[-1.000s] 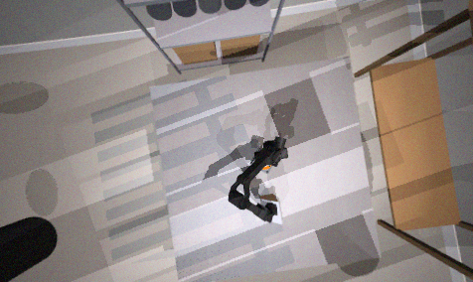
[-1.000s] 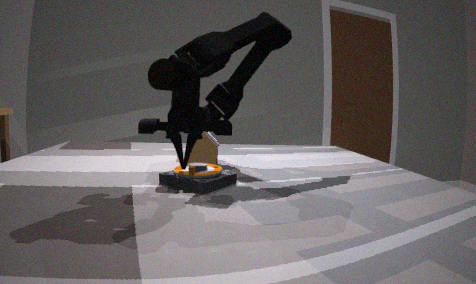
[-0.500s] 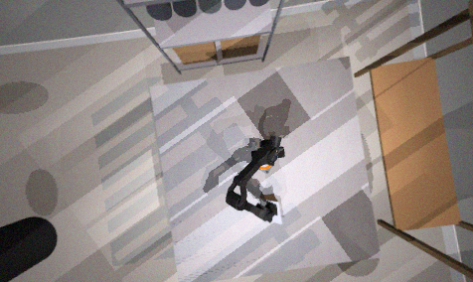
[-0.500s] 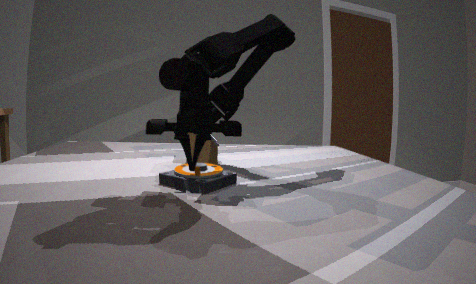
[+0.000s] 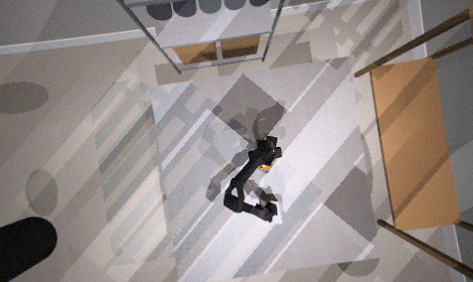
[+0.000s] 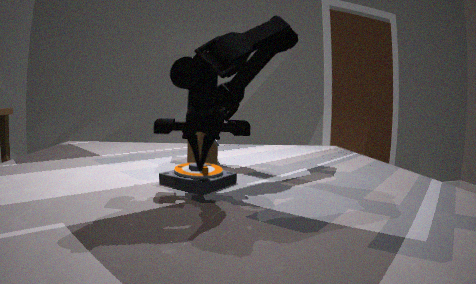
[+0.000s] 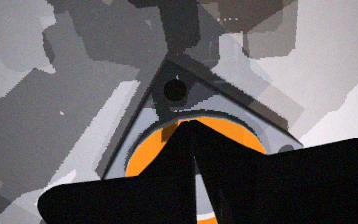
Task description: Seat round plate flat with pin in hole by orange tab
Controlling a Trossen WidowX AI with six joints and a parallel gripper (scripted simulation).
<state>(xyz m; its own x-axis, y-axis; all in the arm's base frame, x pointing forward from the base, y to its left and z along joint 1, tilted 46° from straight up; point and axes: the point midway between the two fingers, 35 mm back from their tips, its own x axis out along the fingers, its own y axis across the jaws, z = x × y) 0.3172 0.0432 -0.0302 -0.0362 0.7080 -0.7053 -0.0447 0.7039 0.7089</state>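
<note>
Now: gripper tip 50 mm past the base, 10 mm to the left of it and 20 mm above it.
</note>
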